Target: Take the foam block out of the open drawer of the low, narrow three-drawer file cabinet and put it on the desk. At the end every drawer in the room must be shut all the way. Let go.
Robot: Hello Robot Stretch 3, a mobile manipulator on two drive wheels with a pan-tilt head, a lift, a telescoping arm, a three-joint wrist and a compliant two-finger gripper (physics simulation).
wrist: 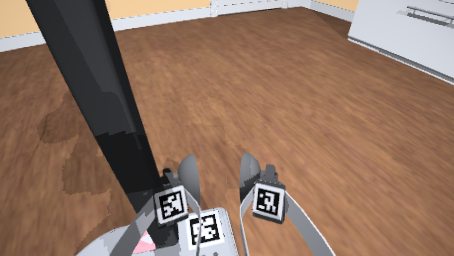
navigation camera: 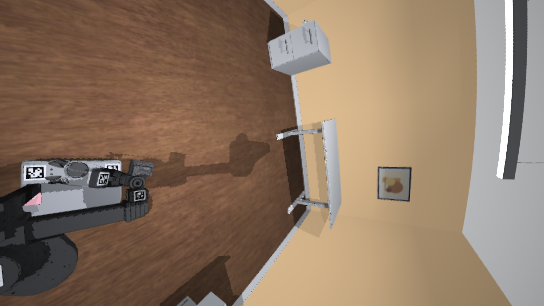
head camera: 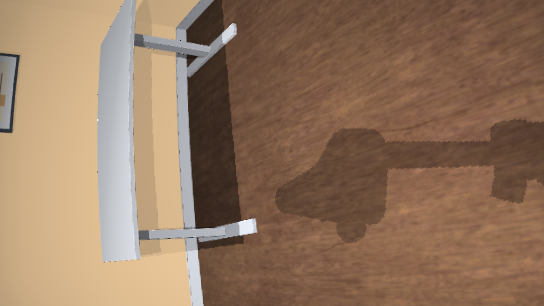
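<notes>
The desk [head camera: 116, 150] [navigation camera: 332, 170], with a pale top and grey legs, stands against the tan wall in the head and navigation views, both of which are turned sideways. No object shows on the visible part of its top. My gripper [wrist: 219, 170] is open in the wrist view, its two grey fingertips apart with nothing between them, above my own base and well away from the desk. The foam block and an open drawer do not show in any view. I cannot tell whether the low three-drawer cabinet shows.
A white cabinet [navigation camera: 299, 49] with two visible drawer fronts, apparently shut, stands along the desk's wall. Corners of pale furniture [navigation camera: 211, 300] show at the navigation view's bottom edge. A white drawer front [wrist: 400, 37] with a bar handle is at the wrist view's upper right. A picture [navigation camera: 394, 184] hangs above the desk.
</notes>
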